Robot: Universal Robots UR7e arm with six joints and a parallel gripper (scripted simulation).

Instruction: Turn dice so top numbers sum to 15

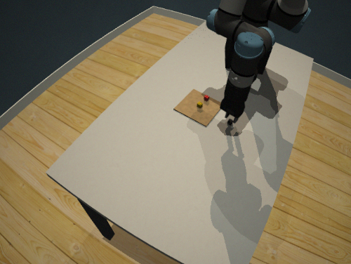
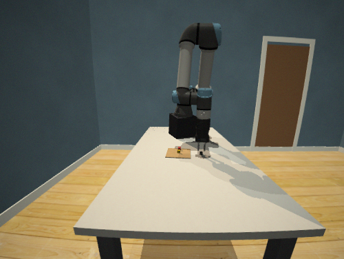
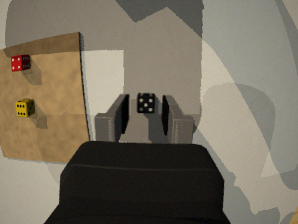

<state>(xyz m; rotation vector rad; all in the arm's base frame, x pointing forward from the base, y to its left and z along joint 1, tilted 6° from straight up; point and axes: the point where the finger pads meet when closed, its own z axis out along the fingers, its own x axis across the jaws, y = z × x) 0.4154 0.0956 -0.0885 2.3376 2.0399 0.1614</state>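
My gripper is now 30 mm above the black die. Round my hand: yellow die (130 mm to the right, 30 mm below, 10 mm behind); red die (130 mm to the right, 60 mm behind, 30 mm below); brown mat (130 mm to the right, 40 mm below, 10 mm behind).
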